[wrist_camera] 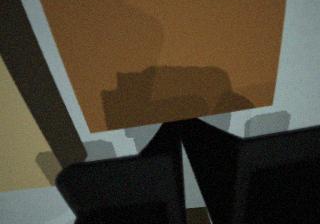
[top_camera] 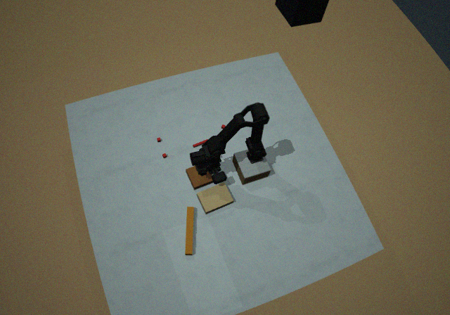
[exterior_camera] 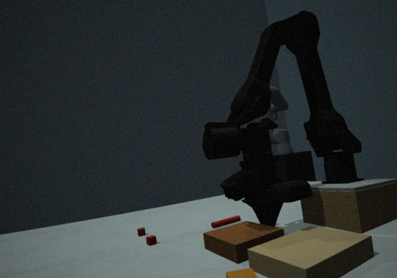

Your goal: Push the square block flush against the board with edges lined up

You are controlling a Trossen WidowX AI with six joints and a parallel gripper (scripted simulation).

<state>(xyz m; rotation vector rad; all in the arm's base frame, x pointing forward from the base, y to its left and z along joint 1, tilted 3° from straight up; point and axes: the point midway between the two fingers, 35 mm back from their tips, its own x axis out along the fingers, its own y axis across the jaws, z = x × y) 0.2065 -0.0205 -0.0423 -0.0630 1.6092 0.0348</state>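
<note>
Right now my gripper tip is 6 cm short of the dark brown square block and 1 cm below it. Also, from my gripper tip: orange bar (20 cm ahead, 24 cm to the left, 1 cm above); then tan block (3 cm ahead, 13 cm to the left, 1 cm above); then red rod (17 cm to the right).
</note>
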